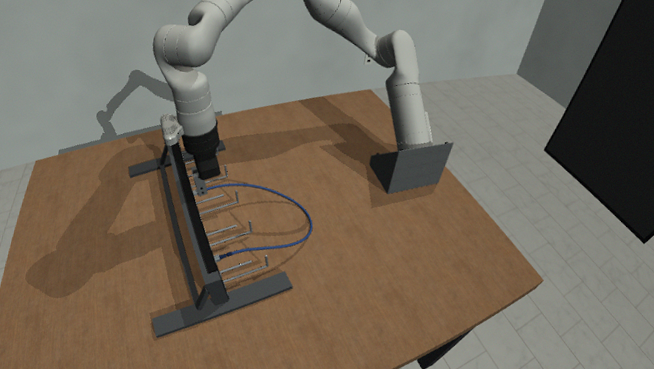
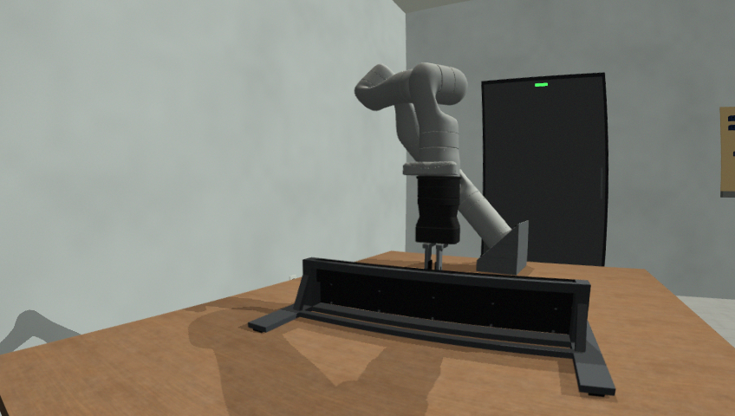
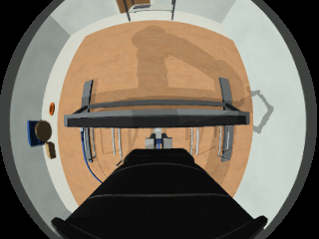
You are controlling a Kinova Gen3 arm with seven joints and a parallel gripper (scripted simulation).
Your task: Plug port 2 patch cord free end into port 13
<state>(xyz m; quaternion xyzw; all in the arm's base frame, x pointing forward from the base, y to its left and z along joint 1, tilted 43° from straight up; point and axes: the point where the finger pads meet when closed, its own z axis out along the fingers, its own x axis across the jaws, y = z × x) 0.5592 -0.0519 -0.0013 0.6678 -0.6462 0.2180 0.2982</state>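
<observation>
The pale plug is 1 cm below my hand and 1 cm ahead of it.
</observation>
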